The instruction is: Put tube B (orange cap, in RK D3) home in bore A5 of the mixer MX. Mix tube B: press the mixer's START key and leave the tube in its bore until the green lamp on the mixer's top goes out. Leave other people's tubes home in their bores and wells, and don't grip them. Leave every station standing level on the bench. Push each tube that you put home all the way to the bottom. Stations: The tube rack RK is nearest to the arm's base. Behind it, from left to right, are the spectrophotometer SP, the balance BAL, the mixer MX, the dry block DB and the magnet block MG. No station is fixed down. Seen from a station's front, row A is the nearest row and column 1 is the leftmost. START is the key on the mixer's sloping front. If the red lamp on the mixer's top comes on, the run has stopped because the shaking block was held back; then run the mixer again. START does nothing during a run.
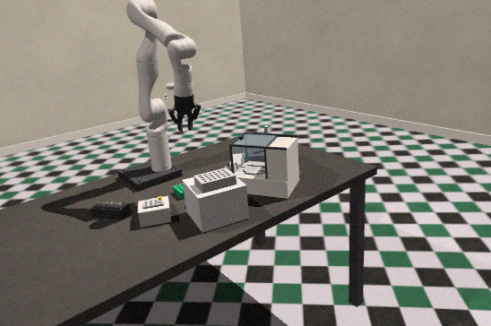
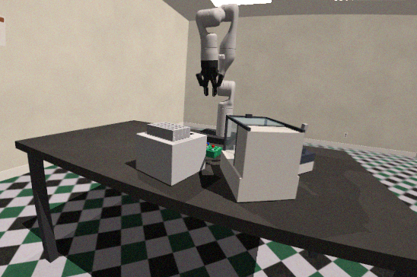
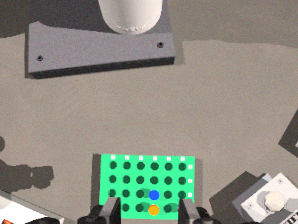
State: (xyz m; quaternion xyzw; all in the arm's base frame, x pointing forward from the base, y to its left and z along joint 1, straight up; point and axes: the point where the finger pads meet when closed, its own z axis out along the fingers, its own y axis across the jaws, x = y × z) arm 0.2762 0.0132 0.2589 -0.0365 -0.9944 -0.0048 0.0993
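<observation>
Now: the blue-capped tube 1 cm to the left of my hand and 26 cm below it. From my hand the other things lie so: grey shaking block 26 cm ahead, 4 cm to the right, 14 cm below; then green tube rack RK 1 cm behind, 28 cm below; then START key 9 cm ahead, 22 cm below.
</observation>
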